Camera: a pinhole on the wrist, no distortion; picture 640 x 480 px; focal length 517.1 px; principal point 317.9 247.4 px. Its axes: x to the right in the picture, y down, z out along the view. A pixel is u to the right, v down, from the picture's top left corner.
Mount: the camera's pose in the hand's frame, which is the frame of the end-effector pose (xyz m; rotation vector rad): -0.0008 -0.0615 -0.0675 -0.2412 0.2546 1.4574
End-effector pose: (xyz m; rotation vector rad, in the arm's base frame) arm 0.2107 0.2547 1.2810 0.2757 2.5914 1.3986
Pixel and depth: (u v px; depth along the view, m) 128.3 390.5 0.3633
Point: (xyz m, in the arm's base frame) 0.3861 0.4508 1.0636
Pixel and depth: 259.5 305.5 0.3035
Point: 0.2979 0.4356 1.1625
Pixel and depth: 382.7 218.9 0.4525
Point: 0.2669 0.6128 1.2026
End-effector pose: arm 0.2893 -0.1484 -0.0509 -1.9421 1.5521 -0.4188
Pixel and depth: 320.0 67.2 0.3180
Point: 0.4368 -0.2026 -0.2630
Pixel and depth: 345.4 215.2 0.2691
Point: 0.3773 -0.1274 -0.2161
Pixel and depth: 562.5 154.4 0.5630
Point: 0.2800 -0.2258 -0.5874
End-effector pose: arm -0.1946 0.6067 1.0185 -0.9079 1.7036 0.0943
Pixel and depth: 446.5 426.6 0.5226
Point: -0.0269 1.0489 0.9237
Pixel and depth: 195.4 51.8 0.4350
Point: 0.1204 0.6841 0.7603
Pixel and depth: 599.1 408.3 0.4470
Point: -0.1625 1.0246 0.8877
